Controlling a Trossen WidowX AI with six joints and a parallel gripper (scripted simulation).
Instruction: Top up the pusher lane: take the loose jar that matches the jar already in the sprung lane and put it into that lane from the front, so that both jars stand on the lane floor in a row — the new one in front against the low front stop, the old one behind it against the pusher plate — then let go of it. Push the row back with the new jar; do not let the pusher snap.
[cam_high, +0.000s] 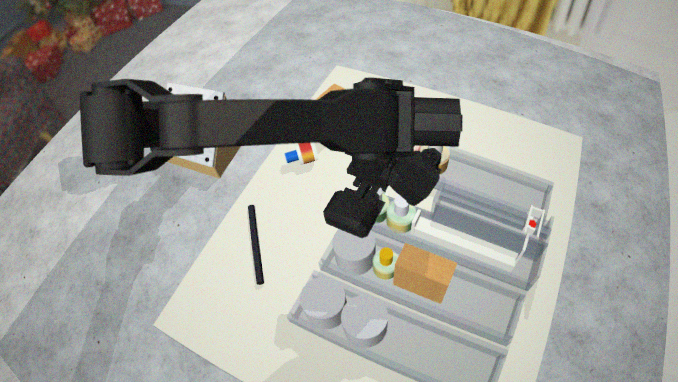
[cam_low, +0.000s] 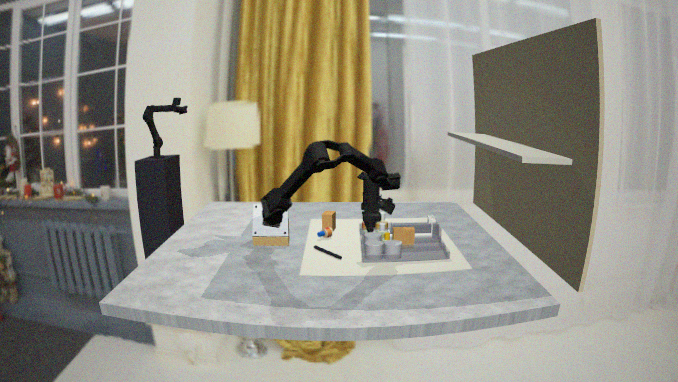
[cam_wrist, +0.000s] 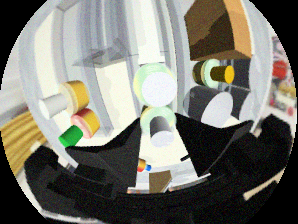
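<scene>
Right now the orange box is 11 cm ahead of my gripper tip, 8 cm to the right of it and 1 cm above it. From my gripper tip the other things lie so: black rod 14 cm behind, 13 cm to the right, 2 cm below; sprung lane 14 cm ahead, 3 cm to the left, 1 cm below; white pusher plate 15 cm ahead, 4 cm to the left, 2 cm above.
</scene>
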